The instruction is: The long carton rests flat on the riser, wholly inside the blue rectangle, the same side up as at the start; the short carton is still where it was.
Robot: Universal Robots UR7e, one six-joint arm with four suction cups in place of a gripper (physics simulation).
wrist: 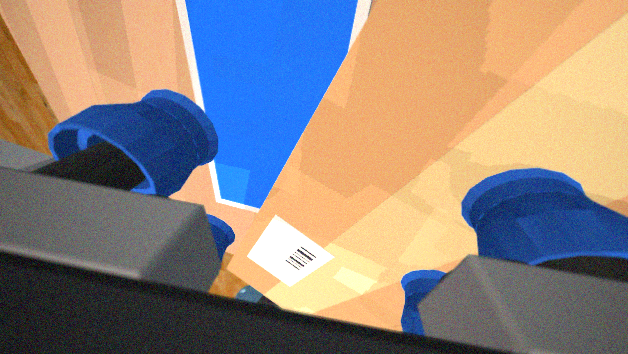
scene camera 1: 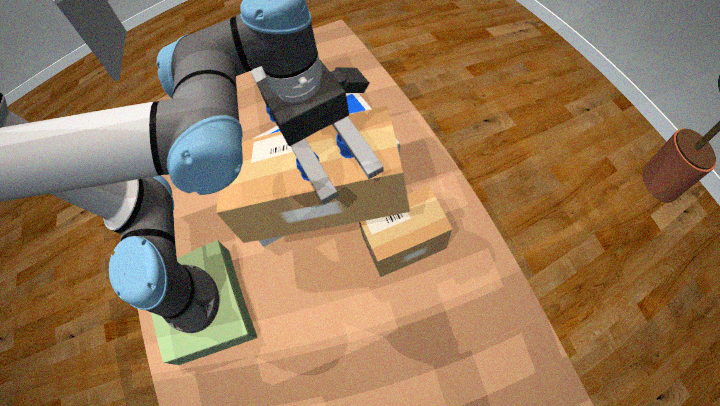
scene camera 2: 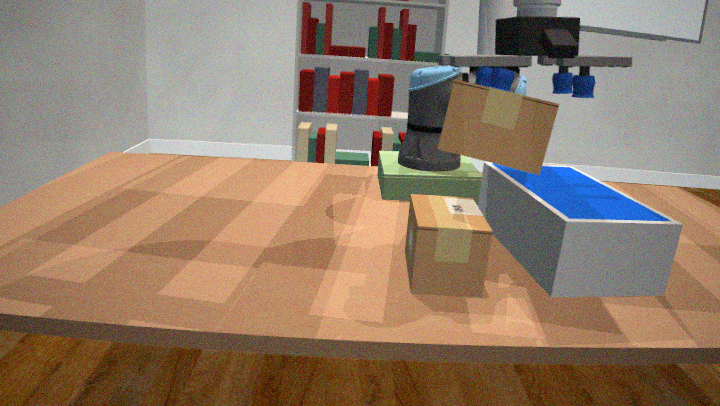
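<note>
The long carton hangs from one pair of my blue cups, label side up. In scene camera 2 it is tilted, its right side lower, above the left part of the riser. The blue rectangle is partly covered by the carton, whose edge crosses it at an angle in the wrist view. My gripper is shut on the long carton; its other cup pair hangs free beside it. The short carton stands flat on the table beside the riser.
The arm's base stands on a green block on the table. The short carton stands close to the riser's side. A bookshelf is behind the table. A brown planter stands on the floor.
</note>
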